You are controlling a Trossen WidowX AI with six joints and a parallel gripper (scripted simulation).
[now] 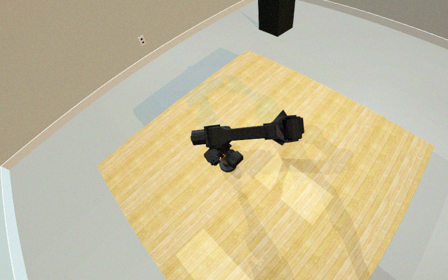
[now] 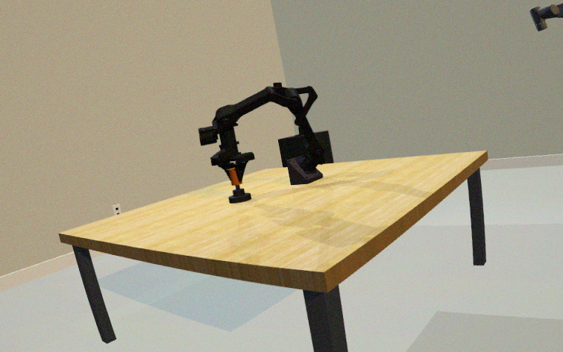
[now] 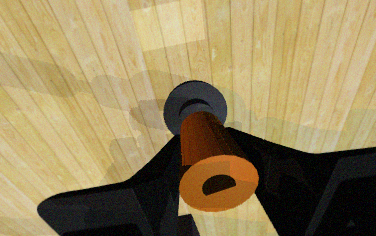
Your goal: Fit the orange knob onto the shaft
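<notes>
The orange knob lies 2 cm above my gripper tip. From my gripper tip the other things lie so: dark round pedestal: 4 cm below.
</notes>
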